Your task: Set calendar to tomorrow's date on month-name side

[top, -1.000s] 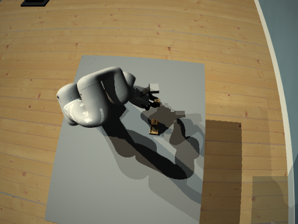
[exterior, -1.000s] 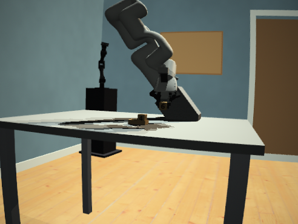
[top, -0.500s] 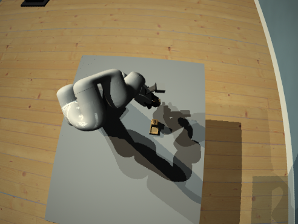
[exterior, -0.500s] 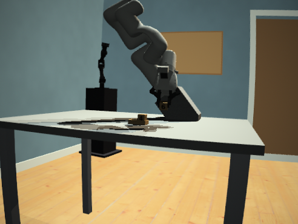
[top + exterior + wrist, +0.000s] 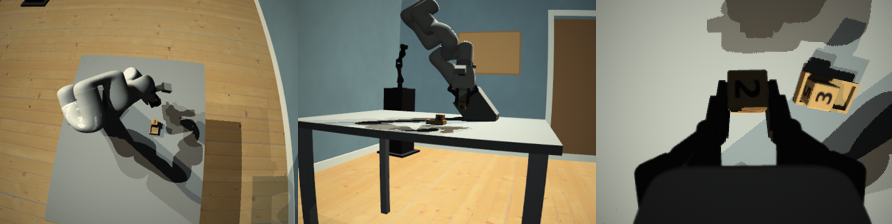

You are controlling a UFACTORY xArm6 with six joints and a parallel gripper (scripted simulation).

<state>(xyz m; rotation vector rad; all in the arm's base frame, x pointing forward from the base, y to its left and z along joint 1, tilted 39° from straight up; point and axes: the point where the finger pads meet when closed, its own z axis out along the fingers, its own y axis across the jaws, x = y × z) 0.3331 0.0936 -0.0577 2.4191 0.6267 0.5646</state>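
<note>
Now: the wooden number cube 1 cm ahead of my hand and 2 cm below it. From my hand the other things lie so: wooden calendar tray 2 cm ahead, 11 cm to the right, 9 cm below.
</note>
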